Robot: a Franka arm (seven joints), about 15 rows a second.
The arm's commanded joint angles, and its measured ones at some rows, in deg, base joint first. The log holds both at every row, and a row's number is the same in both.
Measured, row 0:
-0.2, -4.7, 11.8, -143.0, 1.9, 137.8, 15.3
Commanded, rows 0 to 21:
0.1, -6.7, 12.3, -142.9, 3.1, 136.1, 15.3
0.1, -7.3, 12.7, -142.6, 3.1, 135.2, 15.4
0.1, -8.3, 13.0, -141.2, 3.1, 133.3, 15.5
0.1, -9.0, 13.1, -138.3, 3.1, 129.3, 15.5
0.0, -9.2, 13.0, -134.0, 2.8, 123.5, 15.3
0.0, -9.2, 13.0, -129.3, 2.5, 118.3, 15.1
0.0, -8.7, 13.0, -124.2, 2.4, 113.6, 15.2
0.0, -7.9, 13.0, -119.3, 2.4, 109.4, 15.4
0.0, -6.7, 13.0, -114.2, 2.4, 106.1, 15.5
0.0, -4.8, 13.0, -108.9, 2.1, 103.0, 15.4
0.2, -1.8, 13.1, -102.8, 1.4, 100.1, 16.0
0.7, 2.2, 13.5, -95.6, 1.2, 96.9, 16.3
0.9, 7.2, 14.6, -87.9, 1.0, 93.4, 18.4
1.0, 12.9, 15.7, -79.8, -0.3, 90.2, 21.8
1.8, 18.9, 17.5, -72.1, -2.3, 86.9, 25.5
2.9, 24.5, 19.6, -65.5, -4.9, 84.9, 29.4
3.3, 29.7, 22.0, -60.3, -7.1, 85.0, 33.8
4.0, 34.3, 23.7, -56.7, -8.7, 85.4, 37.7
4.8, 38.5, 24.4, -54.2, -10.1, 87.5, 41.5
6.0, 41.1, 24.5, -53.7, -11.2, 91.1, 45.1
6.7, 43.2, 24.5, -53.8, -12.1, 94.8, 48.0
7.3, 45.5, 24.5, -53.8, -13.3, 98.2, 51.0
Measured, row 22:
5.5, 38.5, 23.7, -60.9, -10.5, 95.7, 44.3
